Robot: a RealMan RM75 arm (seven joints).
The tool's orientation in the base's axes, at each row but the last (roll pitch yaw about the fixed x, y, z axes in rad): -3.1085 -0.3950 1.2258; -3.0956 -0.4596 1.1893; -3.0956 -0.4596 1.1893; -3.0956 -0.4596 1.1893; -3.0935 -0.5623 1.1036
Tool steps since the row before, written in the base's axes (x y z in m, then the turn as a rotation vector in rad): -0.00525 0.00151 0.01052 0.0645 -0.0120 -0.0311; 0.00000 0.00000 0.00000 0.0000 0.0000 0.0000; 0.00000 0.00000 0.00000 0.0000 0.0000 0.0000; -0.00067 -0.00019 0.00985 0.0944 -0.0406 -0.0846; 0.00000 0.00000 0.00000 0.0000 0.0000 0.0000
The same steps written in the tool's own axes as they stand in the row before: 0.00372 -0.00577 -0.00966 -0.0023 0.0658 0.0306; 0.00000 0.00000 0.00000 0.0000 0.0000 0.0000; 0.00000 0.00000 0.00000 0.0000 0.0000 0.0000; 0.00399 -0.00097 -0.00898 -0.0398 0.1061 0.0699; 0.00000 0.00000 0.00000 0.0000 0.0000 0.0000
